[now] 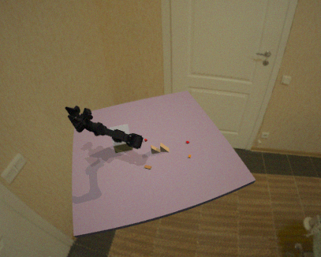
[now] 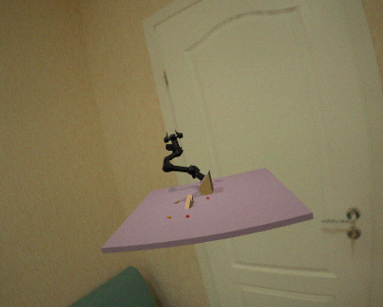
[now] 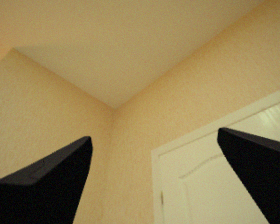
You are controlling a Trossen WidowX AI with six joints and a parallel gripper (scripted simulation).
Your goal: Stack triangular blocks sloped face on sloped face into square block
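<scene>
Right now the wooden triangular block is 59 cm below my gripper tip, 52 cm ahead of it and 19 cm to the left of it. Round my gripper tip: orange cube: 71 cm ahead, 60 cm below, 8 cm to the left; then small tan piece: 60 cm below, 39 cm ahead, 4 cm to the left.
</scene>
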